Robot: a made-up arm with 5 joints.
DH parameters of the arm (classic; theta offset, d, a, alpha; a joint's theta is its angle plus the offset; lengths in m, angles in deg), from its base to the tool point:
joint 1: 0 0.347 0 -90
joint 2: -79.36 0 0.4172 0
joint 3: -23.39 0 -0.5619 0
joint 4: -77.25 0 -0.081 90
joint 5: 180 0.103 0 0
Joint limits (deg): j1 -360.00..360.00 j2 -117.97..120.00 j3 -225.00..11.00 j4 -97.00..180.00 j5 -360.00..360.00
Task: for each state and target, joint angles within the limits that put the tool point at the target. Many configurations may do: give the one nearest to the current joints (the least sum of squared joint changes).
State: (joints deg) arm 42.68 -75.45 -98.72 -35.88 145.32
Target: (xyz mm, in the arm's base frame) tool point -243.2 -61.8 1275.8
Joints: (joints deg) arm 14.26 -57.06 -95.81 -31.26 145.32
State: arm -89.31 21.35 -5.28 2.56 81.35
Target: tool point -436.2 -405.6 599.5
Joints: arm -137.08 -19.31 -38.59 -5.46 81.35
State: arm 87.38 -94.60 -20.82 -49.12 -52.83
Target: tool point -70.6 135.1 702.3
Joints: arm 117.59 -86.81 -3.28 -47.49 -52.83
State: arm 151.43 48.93 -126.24 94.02 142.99
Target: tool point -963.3 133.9 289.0
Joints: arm 172.09 56.92 -124.92 91.88 142.99
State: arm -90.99 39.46 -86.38 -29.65 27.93
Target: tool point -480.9 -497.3 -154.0
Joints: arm -134.04 67.30 -71.40 -25.13 27.93
